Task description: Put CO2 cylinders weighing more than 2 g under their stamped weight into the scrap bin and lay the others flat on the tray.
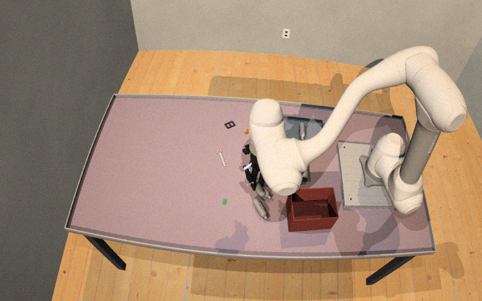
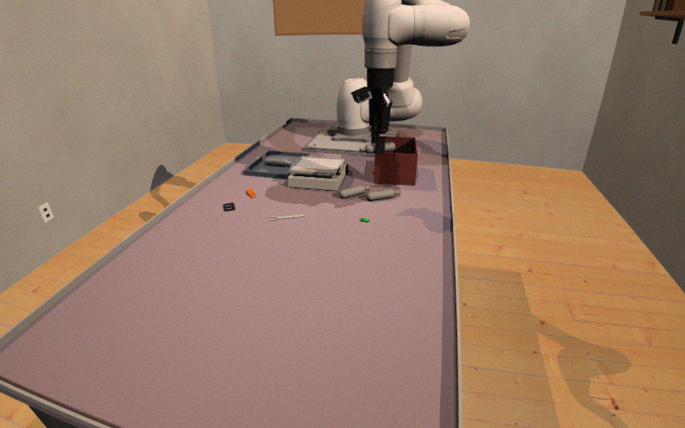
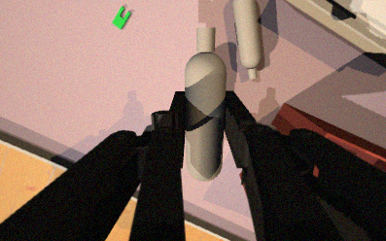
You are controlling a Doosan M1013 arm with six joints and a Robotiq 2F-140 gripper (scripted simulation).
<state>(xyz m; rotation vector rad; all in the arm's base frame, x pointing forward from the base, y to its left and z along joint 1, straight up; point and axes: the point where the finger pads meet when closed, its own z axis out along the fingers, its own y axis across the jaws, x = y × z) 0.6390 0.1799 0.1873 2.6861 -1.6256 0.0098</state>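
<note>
The scale plate is 230 mm to the right of my hand, 150 mm below it and 130 mm behind it. Round my hand: green clip (210 mm below, 130 mm ahead, 20 mm to the right); then beige scale (230 mm to the right, 170 mm below, 150 mm behind); then red scrap bin (250 mm behind, 180 mm below, 50 mm to the left).
</note>
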